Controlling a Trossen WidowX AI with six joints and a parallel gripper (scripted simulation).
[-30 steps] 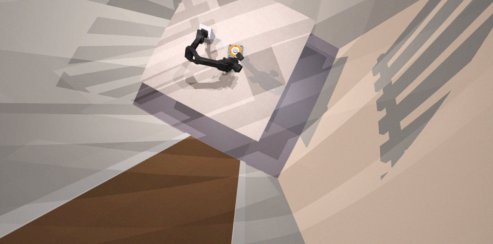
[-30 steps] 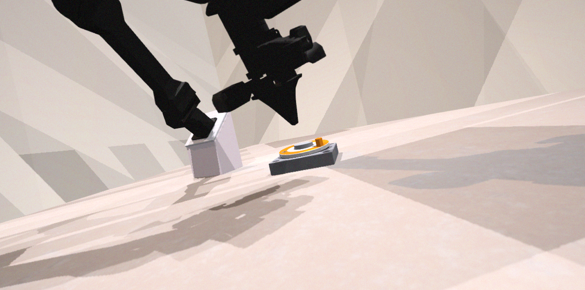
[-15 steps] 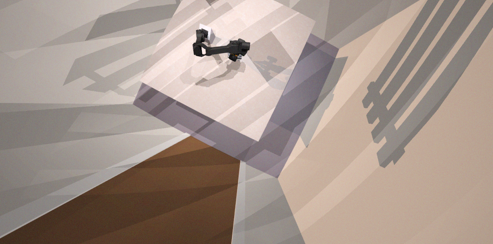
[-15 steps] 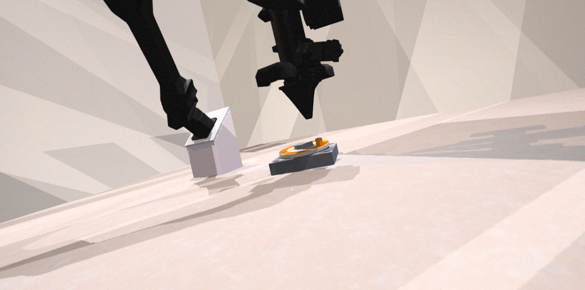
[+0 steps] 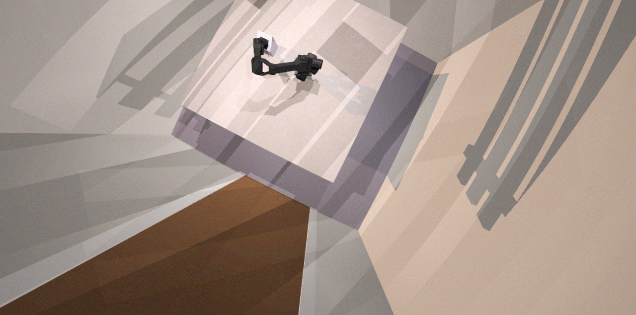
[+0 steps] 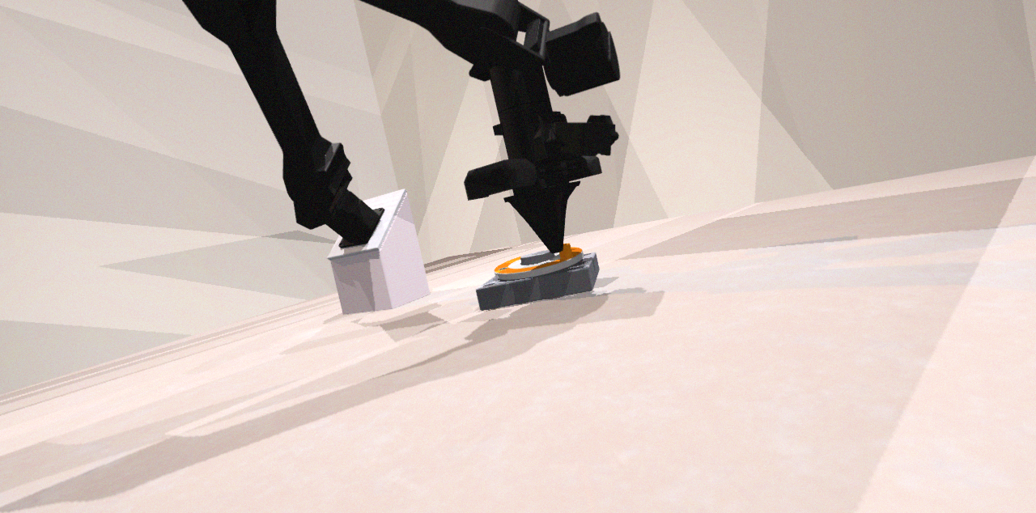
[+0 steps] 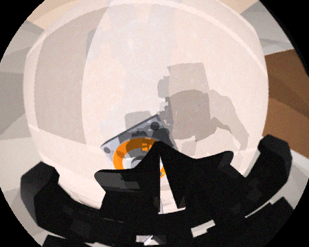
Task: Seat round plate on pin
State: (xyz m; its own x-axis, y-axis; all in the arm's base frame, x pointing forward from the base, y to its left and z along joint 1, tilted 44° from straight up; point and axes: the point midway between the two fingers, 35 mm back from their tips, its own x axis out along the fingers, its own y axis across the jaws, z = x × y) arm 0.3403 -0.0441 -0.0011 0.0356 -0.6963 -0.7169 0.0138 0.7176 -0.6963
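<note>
The round plate lies 20 mm to the left of my gripper tip, 20 mm behind it and 10 mm below it. Also, from my gripper tip: square base (50 mm behind, 30 mm to the left, 20 mm below).
</note>
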